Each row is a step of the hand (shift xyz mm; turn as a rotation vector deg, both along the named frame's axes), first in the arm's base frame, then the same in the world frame.
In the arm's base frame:
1: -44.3 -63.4 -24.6 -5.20 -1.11 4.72
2: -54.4 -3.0 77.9 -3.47 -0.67 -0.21
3: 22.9 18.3 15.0 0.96 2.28 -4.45
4: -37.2 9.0 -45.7 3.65 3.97 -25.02
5: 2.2 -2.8 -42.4 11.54 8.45 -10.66
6: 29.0 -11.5 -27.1 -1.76 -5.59 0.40
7: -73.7 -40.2 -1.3 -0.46 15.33 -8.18
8: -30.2 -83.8 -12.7 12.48 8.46 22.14
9: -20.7 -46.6 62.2 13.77 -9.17 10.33
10: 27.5 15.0 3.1 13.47 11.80 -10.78
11: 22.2 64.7 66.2 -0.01 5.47 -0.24
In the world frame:
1: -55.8 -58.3 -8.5 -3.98 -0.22 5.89
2: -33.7 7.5 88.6 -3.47 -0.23 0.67
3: 27.8 15.9 7.7 0.09 1.93 -4.71
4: -46.0 11.6 -36.1 -2.16 2.32 -25.40
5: -8.6 -5.0 -41.4 9.46 6.41 -13.70
6: 20.0 -16.3 -32.3 -2.23 -5.29 1.23
7: -75.8 -30.5 19.3 -0.71 14.87 -8.97
8: -41.7 -79.7 1.2 18.39 7.80 17.84
9: -10.0 -40.7 68.7 14.75 -10.37 7.43
10: 28.9 11.5 -4.7 11.67 9.48 -14.52
11: 44.9 64.3 54.0 0.55 5.41 -0.64

